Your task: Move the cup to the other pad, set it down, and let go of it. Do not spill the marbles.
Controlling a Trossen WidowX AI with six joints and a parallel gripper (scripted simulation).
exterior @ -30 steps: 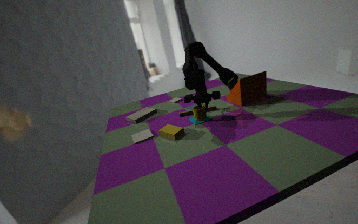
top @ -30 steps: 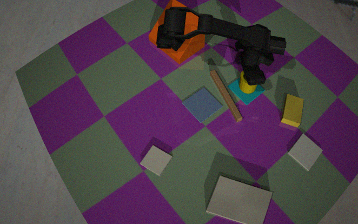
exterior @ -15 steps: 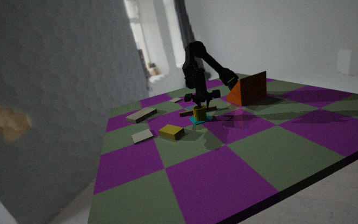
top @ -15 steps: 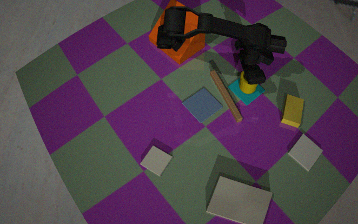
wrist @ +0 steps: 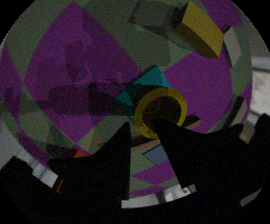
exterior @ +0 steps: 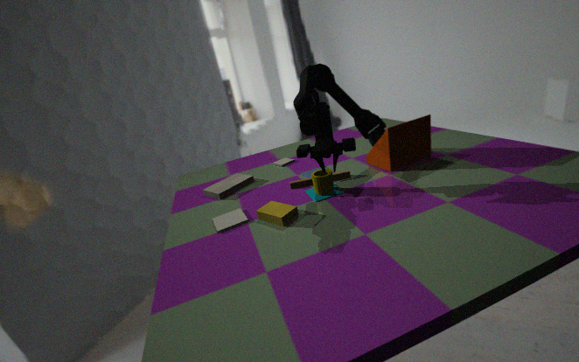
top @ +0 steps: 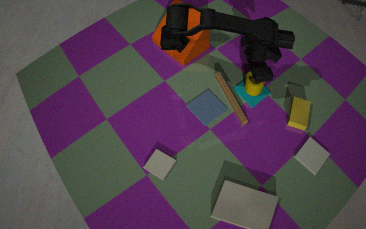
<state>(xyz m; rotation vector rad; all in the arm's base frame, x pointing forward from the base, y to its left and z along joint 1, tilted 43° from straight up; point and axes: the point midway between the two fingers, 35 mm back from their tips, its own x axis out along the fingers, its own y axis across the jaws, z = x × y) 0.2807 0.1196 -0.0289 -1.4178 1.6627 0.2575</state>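
The yellow cup lies 4 cm below my gripper tip, 2 cm ahead of it and 1 cm to the right of it. From my gripper tip the other things lie so: cyan pad 8 cm below, 3 cm ahead, 1 cm to the right; wooden bar 10 cm to the right, 7 cm below.
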